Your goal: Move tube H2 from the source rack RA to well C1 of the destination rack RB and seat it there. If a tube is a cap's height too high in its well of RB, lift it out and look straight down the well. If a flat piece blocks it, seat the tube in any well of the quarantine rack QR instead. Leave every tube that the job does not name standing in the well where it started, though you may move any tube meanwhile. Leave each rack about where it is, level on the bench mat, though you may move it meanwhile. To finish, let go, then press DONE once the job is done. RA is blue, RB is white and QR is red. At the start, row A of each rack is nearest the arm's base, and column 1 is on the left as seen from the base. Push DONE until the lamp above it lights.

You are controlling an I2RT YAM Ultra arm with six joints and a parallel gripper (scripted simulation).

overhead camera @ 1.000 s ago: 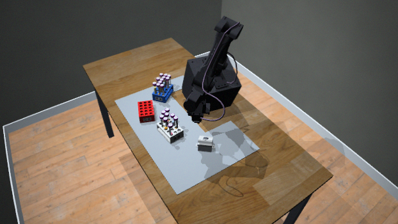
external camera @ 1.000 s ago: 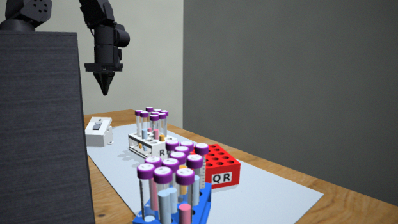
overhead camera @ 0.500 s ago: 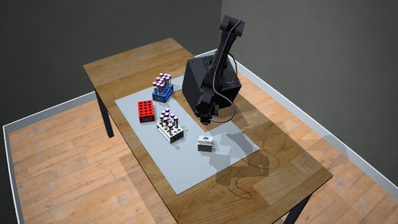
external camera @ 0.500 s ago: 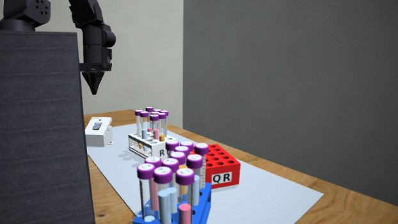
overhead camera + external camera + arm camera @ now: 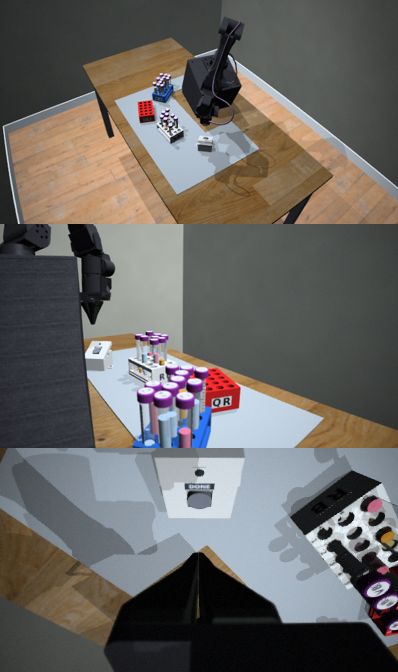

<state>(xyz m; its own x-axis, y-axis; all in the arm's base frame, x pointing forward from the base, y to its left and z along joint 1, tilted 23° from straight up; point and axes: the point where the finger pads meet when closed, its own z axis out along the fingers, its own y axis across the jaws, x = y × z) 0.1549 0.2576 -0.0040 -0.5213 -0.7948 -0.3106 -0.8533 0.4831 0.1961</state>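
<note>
Now: the white DONE button box 110 mm below my hand, 10 mm to the left of it and 10 mm ahead of it. From my hand the other things lie so: white rack RB (150 mm to the right, 140 mm ahead, 130 mm below); red rack QR (340 mm to the right, 220 mm ahead, 130 mm below).
</note>
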